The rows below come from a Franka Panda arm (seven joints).
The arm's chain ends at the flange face. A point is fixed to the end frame.
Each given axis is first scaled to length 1.
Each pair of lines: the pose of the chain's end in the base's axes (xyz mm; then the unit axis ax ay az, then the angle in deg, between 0 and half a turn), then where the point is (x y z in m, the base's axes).
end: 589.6, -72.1, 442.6, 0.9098, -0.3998, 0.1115, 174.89
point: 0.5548 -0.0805 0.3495
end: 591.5, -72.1, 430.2, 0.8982, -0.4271, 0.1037, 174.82
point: 0.5554 -0.0774 0.3374
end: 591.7, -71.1, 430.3, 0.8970, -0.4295, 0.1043, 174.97
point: 0.5558 -0.0760 0.3374
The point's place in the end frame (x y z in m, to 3 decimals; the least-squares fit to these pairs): -0.039 0.032 0.086
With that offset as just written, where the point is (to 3 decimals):
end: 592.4, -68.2, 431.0, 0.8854, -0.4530, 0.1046, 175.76
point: 0.557 -0.070 0.338
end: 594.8, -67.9, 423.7, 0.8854, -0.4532, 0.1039, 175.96
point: 0.560 -0.069 0.330
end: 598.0, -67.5, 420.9, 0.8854, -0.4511, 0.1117, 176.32
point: 0.565 -0.069 0.327
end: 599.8, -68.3, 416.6, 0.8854, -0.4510, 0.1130, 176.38
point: 0.567 -0.070 0.323
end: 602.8, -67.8, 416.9, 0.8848, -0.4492, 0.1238, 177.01
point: 0.572 -0.070 0.322
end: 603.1, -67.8, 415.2, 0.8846, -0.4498, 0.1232, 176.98
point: 0.572 -0.070 0.320
